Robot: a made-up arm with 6 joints. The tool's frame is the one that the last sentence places.
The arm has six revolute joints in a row. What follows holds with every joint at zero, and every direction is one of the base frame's.
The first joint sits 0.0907 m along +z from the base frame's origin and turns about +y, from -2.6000 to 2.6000 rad.
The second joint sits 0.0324 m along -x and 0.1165 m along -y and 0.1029 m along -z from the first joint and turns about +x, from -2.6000 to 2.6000 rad.
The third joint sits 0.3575 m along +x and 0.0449 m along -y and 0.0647 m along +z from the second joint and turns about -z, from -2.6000 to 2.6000 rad.
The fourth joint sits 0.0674 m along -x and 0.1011 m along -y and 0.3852 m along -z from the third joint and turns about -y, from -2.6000 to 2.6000 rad.
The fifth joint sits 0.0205 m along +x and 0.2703 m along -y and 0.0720 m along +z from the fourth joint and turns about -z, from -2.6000 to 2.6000 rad.
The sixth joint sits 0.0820 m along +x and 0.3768 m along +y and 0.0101 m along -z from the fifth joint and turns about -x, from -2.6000 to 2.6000 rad.
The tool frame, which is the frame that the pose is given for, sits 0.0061 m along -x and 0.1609 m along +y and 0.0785 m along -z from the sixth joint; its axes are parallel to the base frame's.
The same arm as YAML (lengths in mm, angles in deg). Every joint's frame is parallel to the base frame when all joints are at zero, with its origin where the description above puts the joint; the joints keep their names.
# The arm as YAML. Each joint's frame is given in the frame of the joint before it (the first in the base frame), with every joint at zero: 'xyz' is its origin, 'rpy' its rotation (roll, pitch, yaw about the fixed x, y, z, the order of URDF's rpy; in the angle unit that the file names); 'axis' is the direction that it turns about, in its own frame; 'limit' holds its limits. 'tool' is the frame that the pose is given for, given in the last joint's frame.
units:
  length: mm
  angle: deg
joints:
  - name: joint 1
    type: revolute
    origin:
      xyz: [0.0, 0.0, 90.7]
      rpy: [0.0, 0.0, 0.0]
    axis: [0.0, 1.0, 0.0]
    limit:
      lower: -148.97
      upper: 148.97
  - name: joint 2
    type: revolute
    origin:
      xyz: [-32.4, -116.5, -102.9]
      rpy: [0.0, 0.0, 0.0]
    axis: [1.0, 0.0, 0.0]
    limit:
      lower: -148.97
      upper: 148.97
  - name: joint 3
    type: revolute
    origin:
      xyz: [357.5, -44.9, 64.7]
      rpy: [0.0, 0.0, 0.0]
    axis: [0.0, 0.0, -1.0]
    limit:
      lower: -148.97
      upper: 148.97
  - name: joint 4
    type: revolute
    origin:
      xyz: [-67.4, -101.1, -385.2]
      rpy: [0.0, 0.0, 0.0]
    axis: [0.0, -1.0, 0.0]
    limit:
      lower: -148.97
      upper: 148.97
  - name: joint 5
    type: revolute
    origin:
      xyz: [20.5, -270.3, 72.0]
      rpy: [0.0, 0.0, 0.0]
    axis: [0.0, 0.0, -1.0]
    limit:
      lower: -148.97
      upper: 148.97
  - name: joint 6
    type: revolute
    origin:
      xyz: [82.0, 376.8, -10.1]
      rpy: [0.0, 0.0, 0.0]
    axis: [-1.0, 0.0, 0.0]
    limit:
      lower: -148.97
      upper: 148.97
tool:
  origin:
    xyz: [-6.1, 160.9, -78.5]
    rpy: [0.0, 0.0, 0.0]

